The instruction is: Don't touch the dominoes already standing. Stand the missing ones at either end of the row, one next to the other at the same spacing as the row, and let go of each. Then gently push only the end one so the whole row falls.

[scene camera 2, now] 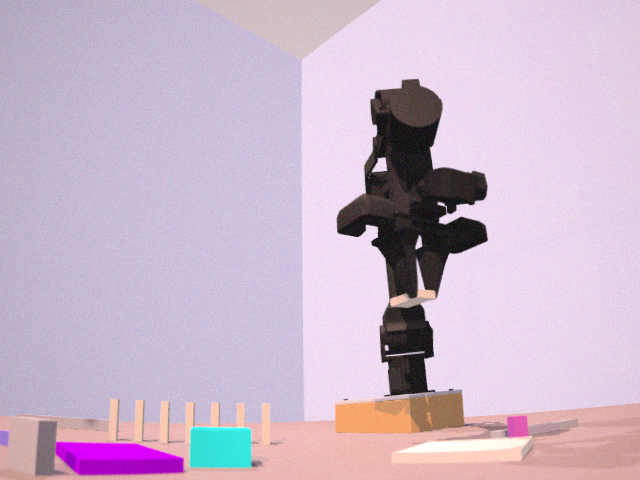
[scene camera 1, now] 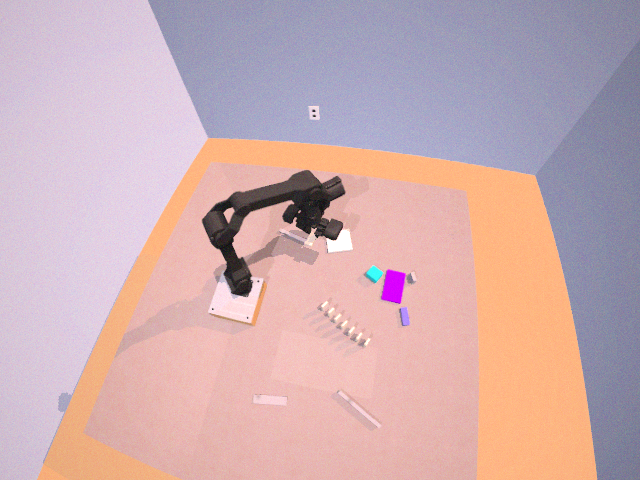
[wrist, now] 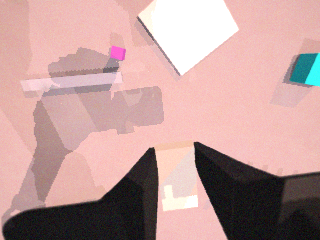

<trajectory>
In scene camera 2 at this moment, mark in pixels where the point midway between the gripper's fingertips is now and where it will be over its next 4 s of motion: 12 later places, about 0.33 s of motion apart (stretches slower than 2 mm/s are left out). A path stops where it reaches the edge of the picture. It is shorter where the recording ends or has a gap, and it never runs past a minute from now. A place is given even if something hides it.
My gripper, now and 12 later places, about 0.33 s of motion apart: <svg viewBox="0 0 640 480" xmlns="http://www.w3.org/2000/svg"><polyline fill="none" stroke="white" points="423,298 429,297 438,311 447,327 451,337 448,338 440,332 429,321 423,310 422,302 425,296 428,296 428,297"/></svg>
</trajectory>
